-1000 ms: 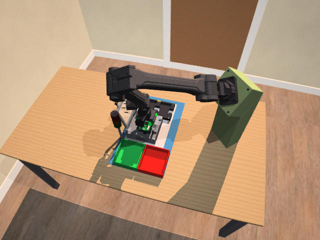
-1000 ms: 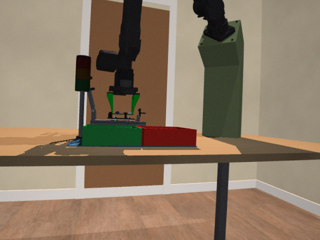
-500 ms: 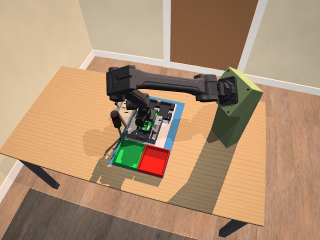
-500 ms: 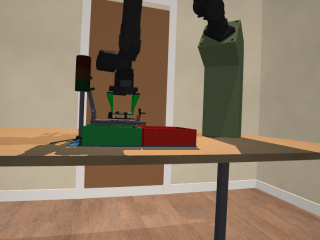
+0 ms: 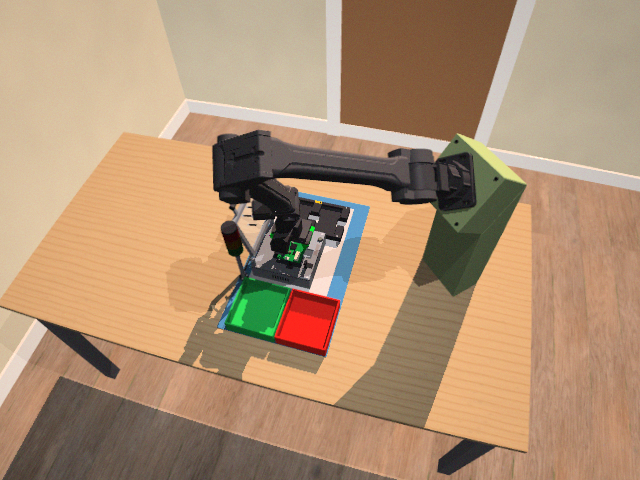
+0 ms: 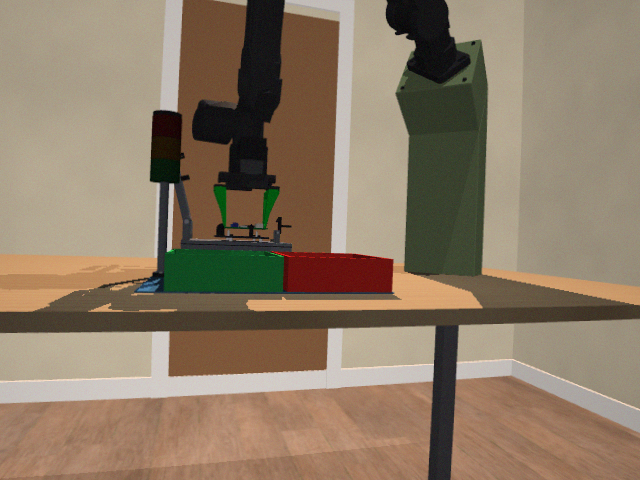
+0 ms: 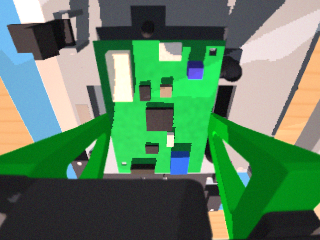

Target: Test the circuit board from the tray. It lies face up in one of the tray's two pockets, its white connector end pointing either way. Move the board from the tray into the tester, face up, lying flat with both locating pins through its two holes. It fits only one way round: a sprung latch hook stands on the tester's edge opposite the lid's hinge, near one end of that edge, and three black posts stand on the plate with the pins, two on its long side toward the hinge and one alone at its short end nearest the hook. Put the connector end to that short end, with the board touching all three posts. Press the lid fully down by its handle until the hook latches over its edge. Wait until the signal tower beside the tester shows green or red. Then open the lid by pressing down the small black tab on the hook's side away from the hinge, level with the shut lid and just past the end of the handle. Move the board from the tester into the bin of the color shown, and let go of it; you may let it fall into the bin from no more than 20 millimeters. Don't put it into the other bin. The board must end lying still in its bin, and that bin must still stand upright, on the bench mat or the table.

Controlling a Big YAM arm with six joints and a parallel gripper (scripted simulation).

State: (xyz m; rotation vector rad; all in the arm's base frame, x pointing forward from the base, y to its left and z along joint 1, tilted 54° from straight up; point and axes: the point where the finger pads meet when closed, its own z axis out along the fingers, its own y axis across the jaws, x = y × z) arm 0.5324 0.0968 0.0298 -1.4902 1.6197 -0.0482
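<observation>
My hand is right at the green circuit board. From my hand the other things lie so: latch hook (70 mm behind, 50 mm to the left); then tester plate (10 mm ahead, 10 mm to the left, 20 mm below); then tester lid (120 mm ahead, 20 mm to the left, 90 mm above).
</observation>
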